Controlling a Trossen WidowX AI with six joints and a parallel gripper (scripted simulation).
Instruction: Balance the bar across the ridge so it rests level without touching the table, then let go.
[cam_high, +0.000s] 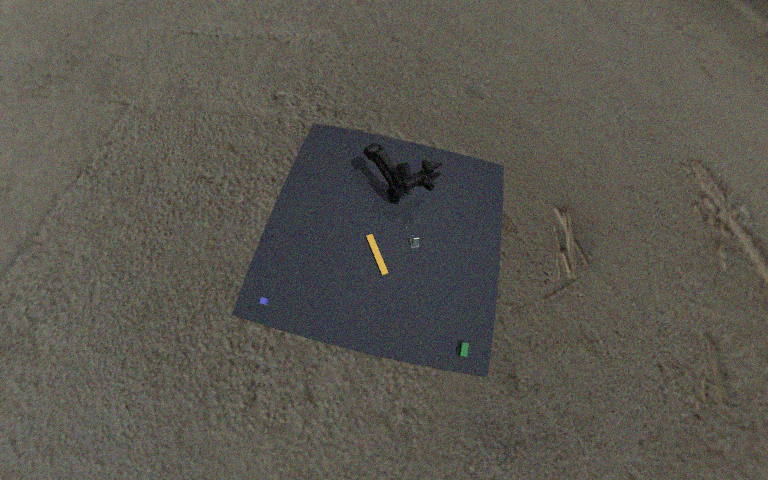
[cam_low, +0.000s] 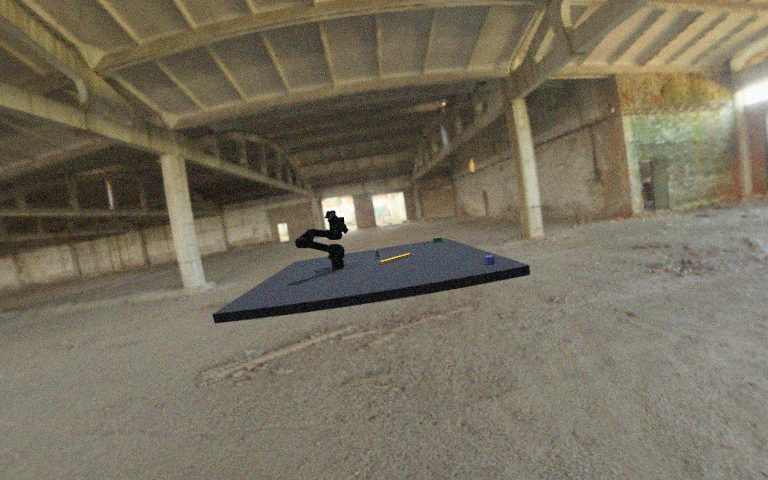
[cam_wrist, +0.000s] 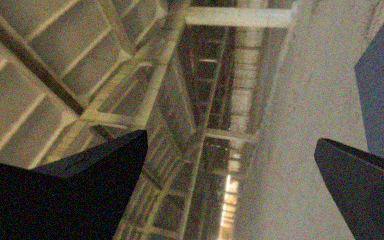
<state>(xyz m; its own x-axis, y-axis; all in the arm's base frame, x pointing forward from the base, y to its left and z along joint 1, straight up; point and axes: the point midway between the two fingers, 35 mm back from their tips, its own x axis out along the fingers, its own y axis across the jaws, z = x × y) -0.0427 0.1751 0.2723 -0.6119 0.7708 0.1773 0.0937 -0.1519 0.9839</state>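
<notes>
The yellow bar lies 420 mm ahead of my gripper tip, 270 mm below it and 220 mm to the right of it. Also, from my gripper tip: small purple block (800 mm ahead, 700 mm to the right, 260 mm below); small green block (800 mm ahead, 300 mm to the left, 260 mm below).
</notes>
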